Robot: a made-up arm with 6 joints. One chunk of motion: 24 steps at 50 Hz.
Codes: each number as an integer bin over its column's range. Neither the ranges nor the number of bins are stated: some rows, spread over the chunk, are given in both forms.
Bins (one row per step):
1: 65 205 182 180 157 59
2: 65 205 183 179 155 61
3: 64 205 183 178 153 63
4: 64 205 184 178 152 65
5: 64 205 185 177 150 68
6: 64 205 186 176 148 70
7: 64 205 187 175 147 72
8: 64 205 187 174 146 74
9: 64 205 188 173 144 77
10: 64 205 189 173 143 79
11: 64 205 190 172 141 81
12: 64 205 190 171 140 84
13: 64 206 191 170 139 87
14: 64 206 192 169 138 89
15: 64 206 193 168 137 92
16: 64 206 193 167 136 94
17: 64 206 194 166 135 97
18: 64 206 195 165 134 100
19: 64 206 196 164 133 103
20: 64 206 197 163 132 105
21: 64 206 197 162 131 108
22: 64 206 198 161 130 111
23: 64 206 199 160 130 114
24: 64 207 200 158 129 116
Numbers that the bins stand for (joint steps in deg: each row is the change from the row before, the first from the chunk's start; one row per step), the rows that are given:
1: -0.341 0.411 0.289 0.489 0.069 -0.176
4: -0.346 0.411 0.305 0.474 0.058 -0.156
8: -0.346 0.411 0.329 0.444 0.045 -0.125
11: -0.346 0.411 0.353 0.429 0.034 -0.100
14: -0.346 0.417 0.368 0.406 0.028 -0.073
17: -0.346 0.417 0.384 0.383 0.021 -0.045
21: -0.346 0.417 0.408 0.352 0.013 -0.007
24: -0.346 0.422 0.432 0.322 0.008 0.020
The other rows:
2: -0.341 0.411 0.297 0.482 0.064 -0.169
3: -0.346 0.411 0.297 0.474 0.060 -0.163
5: -0.346 0.411 0.313 0.467 0.054 -0.145
6: -0.346 0.411 0.321 0.459 0.049 -0.138
7: -0.346 0.411 0.329 0.451 0.047 -0.132
9: -0.346 0.411 0.337 0.436 0.041 -0.114
10: -0.346 0.411 0.345 0.436 0.038 -0.107
12: -0.346 0.411 0.353 0.421 0.032 -0.090
13: -0.346 0.417 0.361 0.413 0.030 -0.080
15: -0.346 0.417 0.376 0.398 0.025 -0.063
16: -0.346 0.417 0.376 0.391 0.023 -0.056
18: -0.346 0.417 0.392 0.375 0.019 -0.035
19: -0.346 0.417 0.400 0.368 0.017 -0.025
20: -0.346 0.417 0.408 0.360 0.015 -0.018
22: -0.346 0.417 0.416 0.345 0.010 0.003
23: -0.346 0.417 0.424 0.337 0.010 0.013

